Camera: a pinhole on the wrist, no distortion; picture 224 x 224 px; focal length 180.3 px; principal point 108.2 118.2 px. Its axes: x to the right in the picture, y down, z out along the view. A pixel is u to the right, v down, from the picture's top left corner.
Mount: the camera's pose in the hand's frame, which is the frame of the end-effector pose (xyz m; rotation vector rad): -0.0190 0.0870 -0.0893 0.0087 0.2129 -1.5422
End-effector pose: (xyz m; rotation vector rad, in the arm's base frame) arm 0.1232 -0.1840 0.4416 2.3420 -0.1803 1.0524
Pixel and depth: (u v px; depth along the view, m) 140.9 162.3 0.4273
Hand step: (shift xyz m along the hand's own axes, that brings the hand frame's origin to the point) 0.1418 -0.0458 0.3057
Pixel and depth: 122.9 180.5 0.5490
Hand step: 0.2417 -0.0276 0.4189
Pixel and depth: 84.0 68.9 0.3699
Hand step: -0.0714 0.0814 0.2938
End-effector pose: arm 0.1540 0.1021 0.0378 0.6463 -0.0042 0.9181
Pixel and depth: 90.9 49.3 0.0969
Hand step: -0.0431 0.0815 0.0119
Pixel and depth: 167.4 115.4 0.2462
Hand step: 0.0107 -0.0274 0.1413
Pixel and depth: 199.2 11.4 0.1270
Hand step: -0.0760 0.0034 0.0359
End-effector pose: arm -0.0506 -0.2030 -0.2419 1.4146 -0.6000 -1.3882
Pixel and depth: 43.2 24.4 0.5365
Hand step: -0.2279 0.1947 0.5005
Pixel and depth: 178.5 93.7 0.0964
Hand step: -0.0188 0.0360 0.0017
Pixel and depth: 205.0 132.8 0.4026
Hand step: 0.0692 -0.1819 0.2710
